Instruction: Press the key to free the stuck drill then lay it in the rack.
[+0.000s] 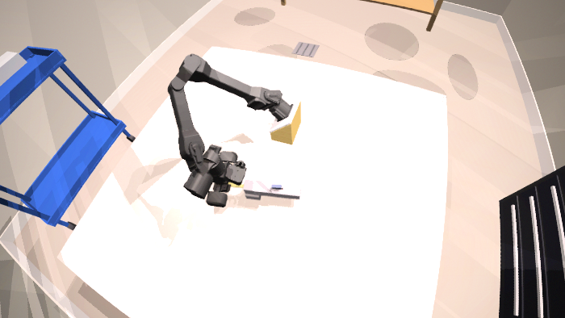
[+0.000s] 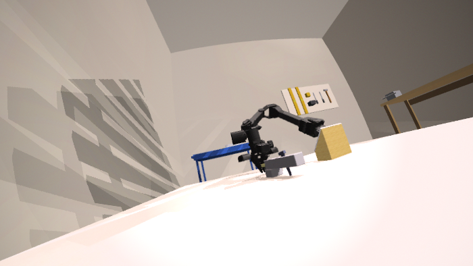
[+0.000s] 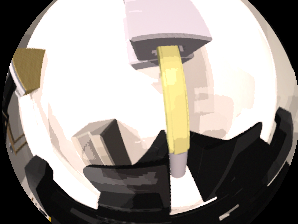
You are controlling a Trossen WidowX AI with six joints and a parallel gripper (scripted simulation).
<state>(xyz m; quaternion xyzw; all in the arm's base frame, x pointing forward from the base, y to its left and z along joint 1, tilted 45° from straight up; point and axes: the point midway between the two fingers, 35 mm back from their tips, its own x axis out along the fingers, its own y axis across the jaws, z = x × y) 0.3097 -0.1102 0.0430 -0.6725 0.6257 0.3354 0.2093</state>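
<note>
Now: gripper tip 40 mm to the right of the yellow drill, 30 mm below it and 10 mm past it. From my gripper tip the other things lie so: tan rack (70 mm behind, 30 mm to the right, 10 mm above); pin (170 mm to the left, 40 mm above, 30 mm behind); grey block (150 mm to the left, 30 mm behind, 30 mm above).
</note>
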